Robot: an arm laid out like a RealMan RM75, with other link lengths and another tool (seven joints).
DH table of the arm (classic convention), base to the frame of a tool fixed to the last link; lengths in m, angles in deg. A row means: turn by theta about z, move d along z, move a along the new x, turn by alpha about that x. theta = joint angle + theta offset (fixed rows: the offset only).
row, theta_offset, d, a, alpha
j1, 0, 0.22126, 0, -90
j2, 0, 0, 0, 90
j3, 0, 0.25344, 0, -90
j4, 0, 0, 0, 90
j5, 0, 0.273, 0, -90
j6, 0, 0, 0, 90
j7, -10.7, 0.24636, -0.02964, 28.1
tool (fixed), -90, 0.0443, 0, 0
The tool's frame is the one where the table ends.
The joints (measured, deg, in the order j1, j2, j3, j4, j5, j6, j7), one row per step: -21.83 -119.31 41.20 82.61 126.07 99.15 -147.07; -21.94 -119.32 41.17 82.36 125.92 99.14 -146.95; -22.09 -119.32 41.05 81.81 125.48 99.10 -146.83; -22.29 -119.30 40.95 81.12 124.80 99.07 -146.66; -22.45 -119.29 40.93 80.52 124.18 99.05 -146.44; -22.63 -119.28 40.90 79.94 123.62 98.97 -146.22; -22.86 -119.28 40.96 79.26 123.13 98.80 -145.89; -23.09 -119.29 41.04 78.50 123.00 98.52 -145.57; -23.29 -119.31 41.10 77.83 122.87 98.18 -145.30; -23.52 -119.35 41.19 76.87 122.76 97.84 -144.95; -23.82 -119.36 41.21 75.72 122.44 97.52 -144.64; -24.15 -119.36 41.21 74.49 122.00 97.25 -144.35; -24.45 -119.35 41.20 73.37 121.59 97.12 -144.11; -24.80 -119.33 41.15 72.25 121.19 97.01 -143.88; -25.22 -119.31 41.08 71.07 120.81 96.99 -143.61; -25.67 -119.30 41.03 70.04 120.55 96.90 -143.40
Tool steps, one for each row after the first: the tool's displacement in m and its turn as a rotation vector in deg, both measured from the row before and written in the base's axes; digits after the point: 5 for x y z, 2 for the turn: 0.00086 0.00036 -0.00088 -0.08 -0.22 -0.14; 0.00161 0.00056 -0.00150 -0.09 -0.64 -0.13; 0.00278 0.00080 -0.00191 -0.13 -0.86 -0.30; 0.00261 0.00057 -0.00193 -0.16 -0.73 -0.35; 0.00244 0.00091 -0.00168 -0.09 -0.66 -0.33; 0.00235 0.00122 -0.00234 -0.14 -0.58 -0.41; 0.00044 0.00113 -0.00279 -0.18 -0.33 -0.13; 0.00037 0.00139 -0.00233 -0.06 -0.31 -0.09; -0.00001 0.00090 -0.00377 -0.26 -0.42 -0.02; 0.00090 0.00108 -0.00395 -0.28 -0.71 -0.02; 0.00154 0.00096 -0.00412 -0.32 -0.87 -0.04; 0.00156 0.00033 -0.00381 -0.39 -0.82 -0.03; 0.00183 0.00049 -0.00359 -0.37 -0.83 -0.05; 0.00224 0.00026 -0.00387 -0.47 -0.85 -0.12; 0.00223 0.00075 -0.00342 -0.38 -0.68 -0.11
